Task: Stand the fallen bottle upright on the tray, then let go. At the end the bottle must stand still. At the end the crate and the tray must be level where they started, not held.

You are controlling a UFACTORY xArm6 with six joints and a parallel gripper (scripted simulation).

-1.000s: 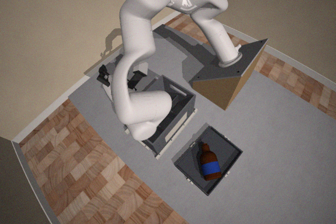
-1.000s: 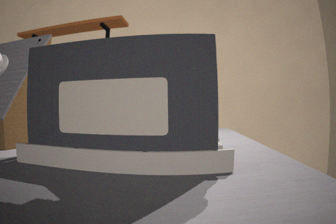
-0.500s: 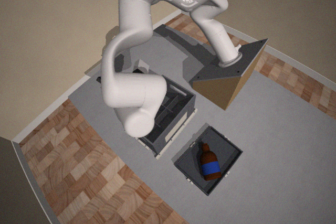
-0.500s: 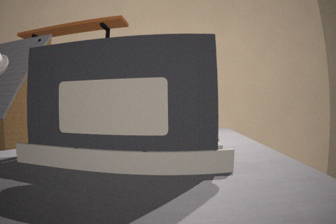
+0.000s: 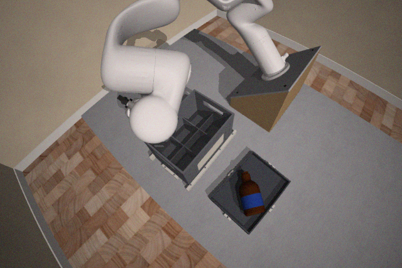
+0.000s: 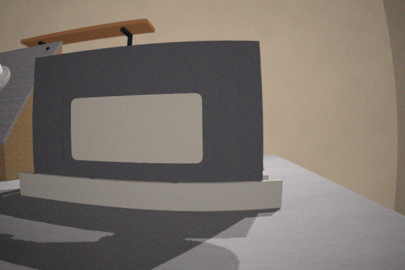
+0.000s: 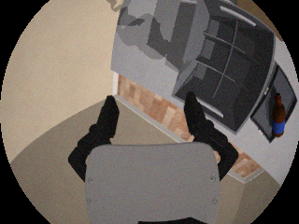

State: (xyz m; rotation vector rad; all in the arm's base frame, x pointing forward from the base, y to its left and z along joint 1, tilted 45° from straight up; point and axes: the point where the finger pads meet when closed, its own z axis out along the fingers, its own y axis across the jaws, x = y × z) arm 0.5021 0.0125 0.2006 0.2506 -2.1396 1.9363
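Right now my hand is 350 mm to the right of the bottle, 260 mm above it and 100 mm past it. Also, from my hand: dark tray: 350 mm to the left, 290 mm below, 120 mm behind; dark crate: 220 mm below, 100 mm behind, 60 mm to the left.
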